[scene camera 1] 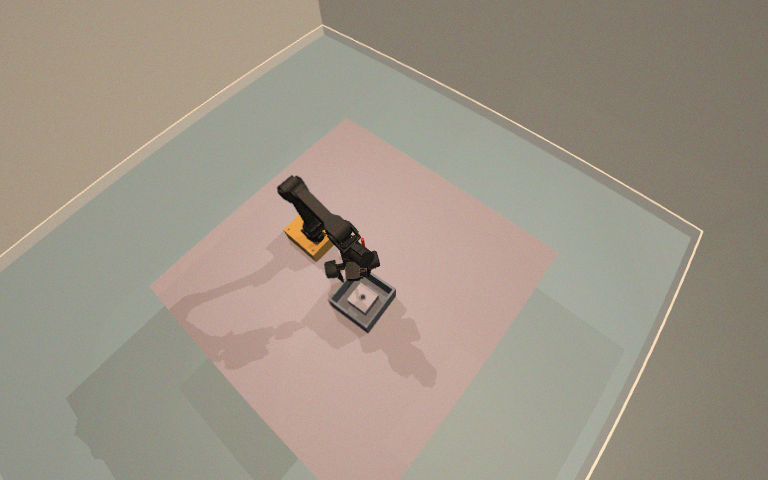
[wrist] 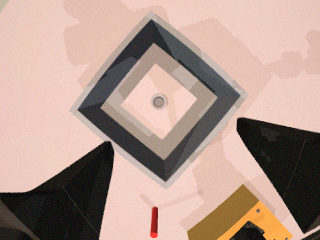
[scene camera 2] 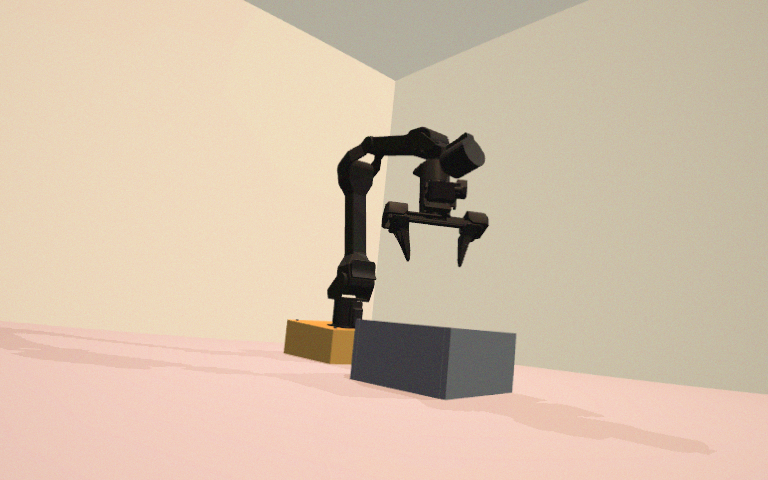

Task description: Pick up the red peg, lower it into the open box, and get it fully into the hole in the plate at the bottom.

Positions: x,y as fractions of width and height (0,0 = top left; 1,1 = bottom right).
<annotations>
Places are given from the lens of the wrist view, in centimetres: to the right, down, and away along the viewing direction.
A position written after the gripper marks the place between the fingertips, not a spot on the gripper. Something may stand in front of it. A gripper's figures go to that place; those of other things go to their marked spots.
gripper (wrist: 0.55,0.56): 1, 1, 10
grey box (wrist: 0.48,0.17): -1, -15, 28
pale plate (wrist: 0.44,0.43): -3, -2, 24
The marked spots on the pale plate and the grey box are 13 cm apart.
</annotations>
